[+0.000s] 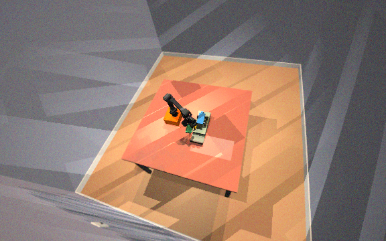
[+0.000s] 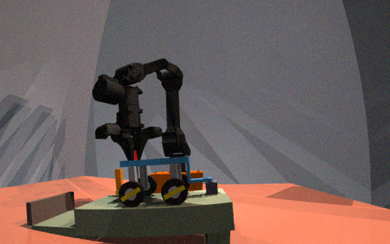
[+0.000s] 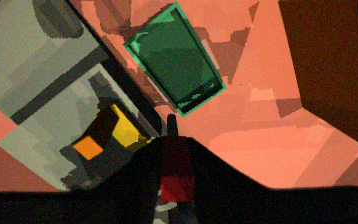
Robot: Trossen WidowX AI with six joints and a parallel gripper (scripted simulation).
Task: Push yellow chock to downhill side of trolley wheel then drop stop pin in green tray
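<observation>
Now: the stop pin right at my gripper tip. Round my gripper tip: yellow chock: 5 cm ahead, 5 cm below; then green tray: 3 cm behind, 14 cm below; then blue trolley: 11 cm ahead, 8 cm to the left, 2 cm below.
</observation>
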